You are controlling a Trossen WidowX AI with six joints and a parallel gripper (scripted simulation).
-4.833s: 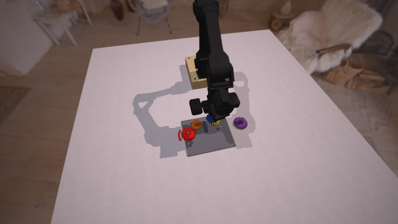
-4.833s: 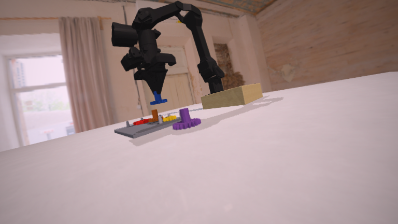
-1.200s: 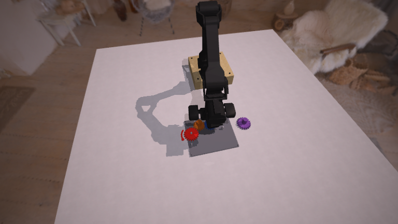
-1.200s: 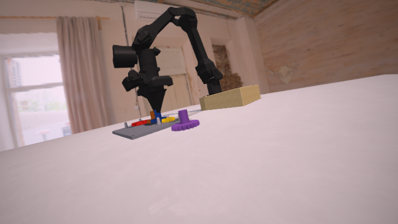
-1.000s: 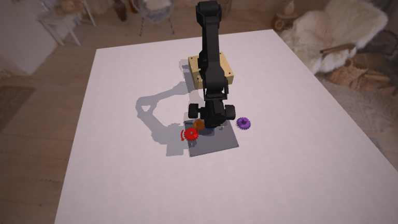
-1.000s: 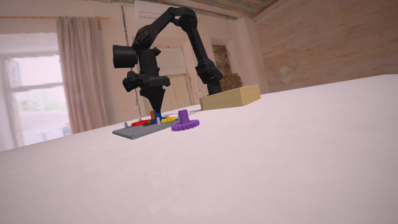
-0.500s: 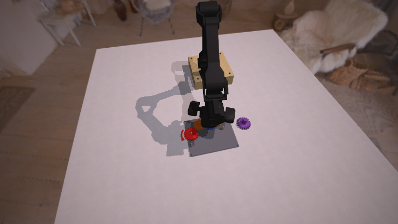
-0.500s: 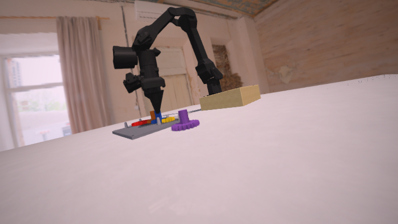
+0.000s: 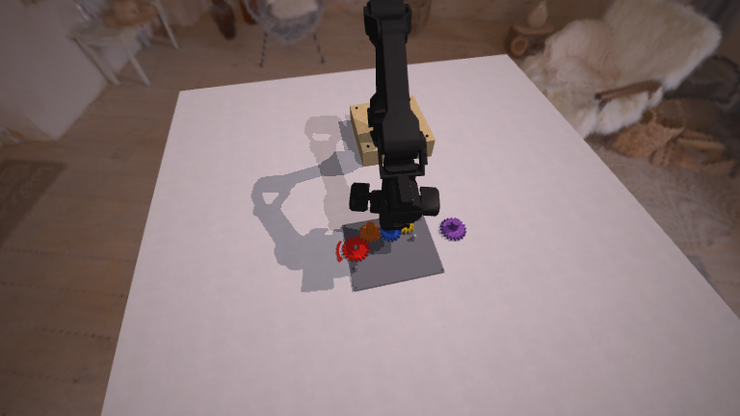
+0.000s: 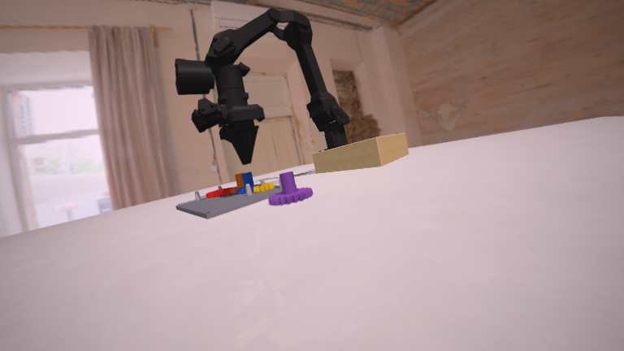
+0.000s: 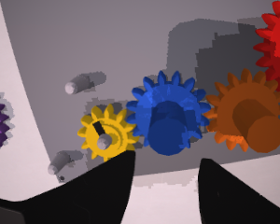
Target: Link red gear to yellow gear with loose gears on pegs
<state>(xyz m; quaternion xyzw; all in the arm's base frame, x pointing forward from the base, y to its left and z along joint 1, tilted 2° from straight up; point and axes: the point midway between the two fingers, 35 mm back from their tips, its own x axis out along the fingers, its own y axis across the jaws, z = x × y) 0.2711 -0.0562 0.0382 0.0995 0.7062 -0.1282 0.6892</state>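
Right now my gripper tip is 4 cm above the blue gear. Round my gripper tip: orange gear: 5 cm to the right, 4 cm below, 1 cm behind; then red gear: 9 cm to the right, 5 cm below, 3 cm ahead; then yellow gear: 5 cm below, 4 cm to the left.
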